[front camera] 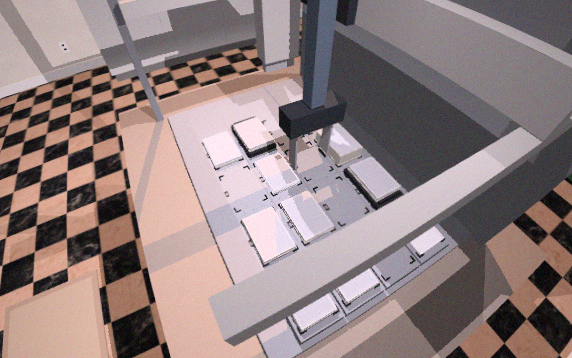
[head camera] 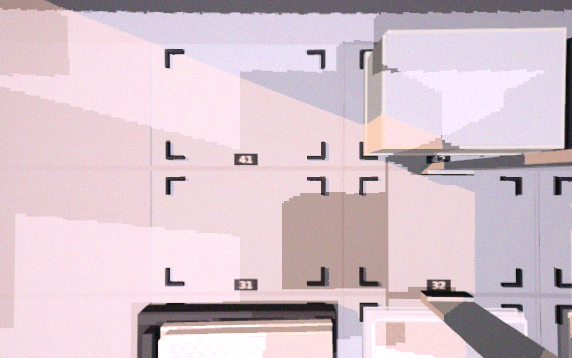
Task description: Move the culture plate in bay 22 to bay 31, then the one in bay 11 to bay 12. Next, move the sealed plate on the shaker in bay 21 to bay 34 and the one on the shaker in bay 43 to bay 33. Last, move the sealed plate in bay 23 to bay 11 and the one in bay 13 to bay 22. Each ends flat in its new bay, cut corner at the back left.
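Seen in the pictures: gripper, between the fingertips: (front camera: 308, 158) (head camera: 443, 232); robot's base, origin of its link: (front camera: 203, 143).
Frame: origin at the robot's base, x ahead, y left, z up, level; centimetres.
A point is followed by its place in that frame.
My gripper (front camera: 309, 160) {x 22.8, y 25.7, z 0.7 cm} (head camera: 447, 232) {x 22.8, y 25.7, z 0.7 cm} is open, with nothing between its jaws, over bay 32 (head camera: 415, 250) {x 20.9, y 24.0, z 0.0 cm}. The bay 22 culture plate (front camera: 277, 172) {x 23.7, y 14.8, z 1.5 cm} (head camera: 420, 332) {x 20.5, y 17.9, z 1.4 cm} lies flat, partly behind a jaw in the head view. Bay 31 (head camera: 215, 255) {x 3.8, y 23.6, z 0.0 cm} holds no plate. In the front view the bay 11 culture plate (front camera: 222, 150) {x 8.0, y 4.1, z 1.7 cm} lies flat beside bay 12 (front camera: 242, 184) {x 21.8, y 4.8, z 0.0 cm}. Sealed plates sit on the bay 21 shaker (head camera: 235, 310) {x 5.8, y 19.7, z 1.6 cm}, plate (front camera: 254, 134) {x 8.3, y 14.9, z 3.7 cm} (head camera: 215, 345) {x 4.8, y 18.2, z 3.7 cm}, and in bay 43, plate (front camera: 376, 179) {x 40.3, y 36.3, z 3.6 cm}. Plates lie in bay 23 (front camera: 306, 217) {x 40.1, y 14.4, z 1.4 cm} and bay 13 (front camera: 269, 235) {x 40.1, y 4.2, z 1.5 cm}.
A tall pale box (front camera: 341, 145) {x 25.5, y 35.2, z 4.2 cm} (head camera: 470, 90) {x 22.7, y 36.3, z 4.2 cm} stands in bay 42, close to one jaw. A long grey beam (front camera: 380, 237) {x 62.7, y 4.7, z 40.0 cm} crosses the front view. Low labware (front camera: 315, 312) {x 60.3, y 4.2, z 2.9 cm} (front camera: 357, 285) {x 60.1, y 14.7, z 2.9 cm} (front camera: 427, 241) {x 60.4, y 36.0, z 2.2 cm} stands along the near deck edge. Bay 41 (head camera: 200, 110) {x 2.5, y 36.0, z 0.0 cm} shows corner marks.
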